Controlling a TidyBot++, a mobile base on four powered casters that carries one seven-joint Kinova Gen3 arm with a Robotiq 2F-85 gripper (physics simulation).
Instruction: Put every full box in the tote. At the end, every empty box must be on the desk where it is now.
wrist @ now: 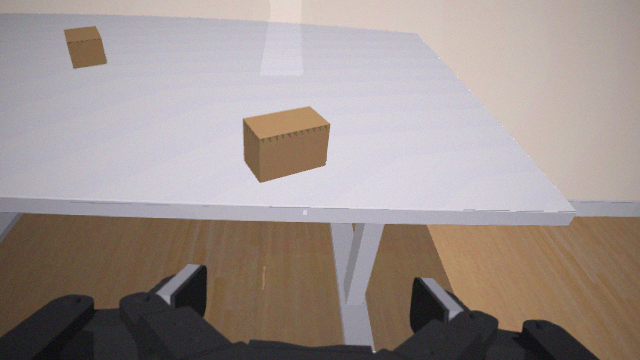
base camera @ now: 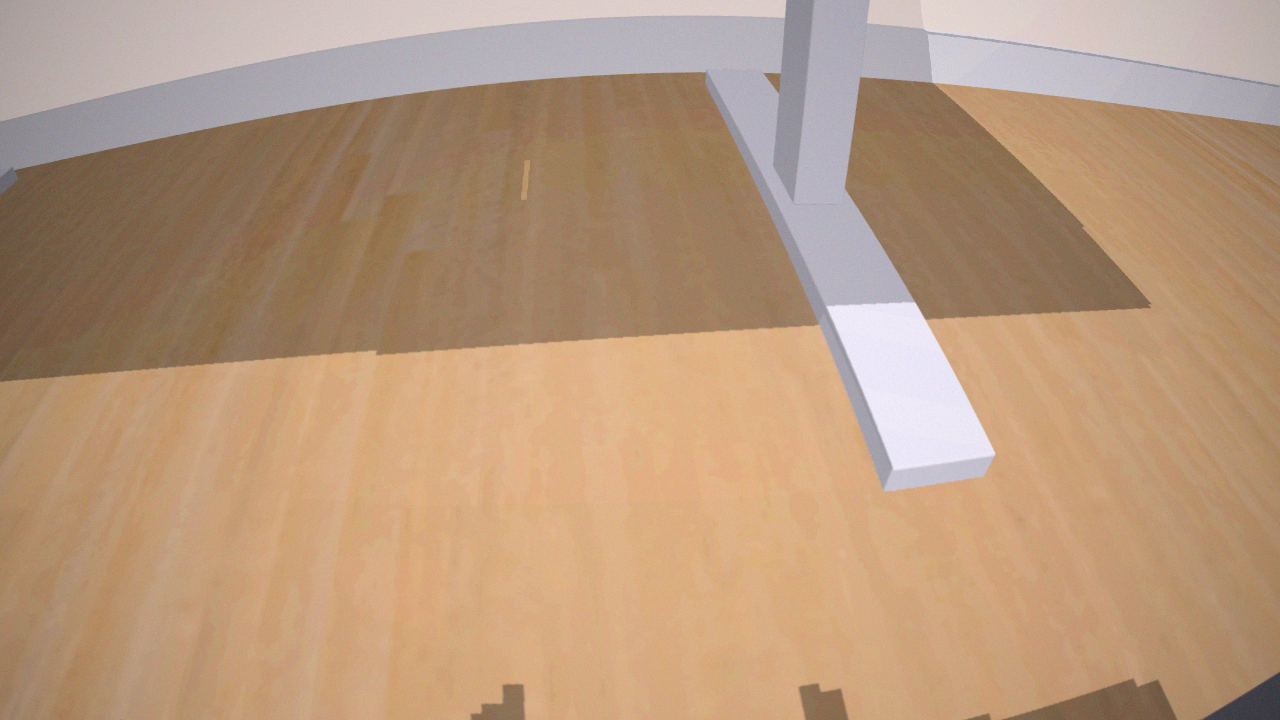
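Note:
A brown cardboard box (wrist: 292, 150) stands upright on the white desk (wrist: 425, 165), near its front edge and right of the middle in the wrist view. A second, smaller-looking brown box (wrist: 88, 50) stands farther back at the left of the desk. Both tops look closed, and I cannot tell which box is full or empty. My gripper (wrist: 309, 294) is open with nothing between its fingers. It is on the near side of the desk, in front of its front edge and apart from both boxes. The tote does not show in either view.
In the base camera view a grey desk leg (base camera: 823, 107) rises from a long foot (base camera: 913, 385) that reaches toward the base on the right. Part of another foot shows at the far left edge. A wall with a grey skirting board (base camera: 537, 49) runs behind the desk.

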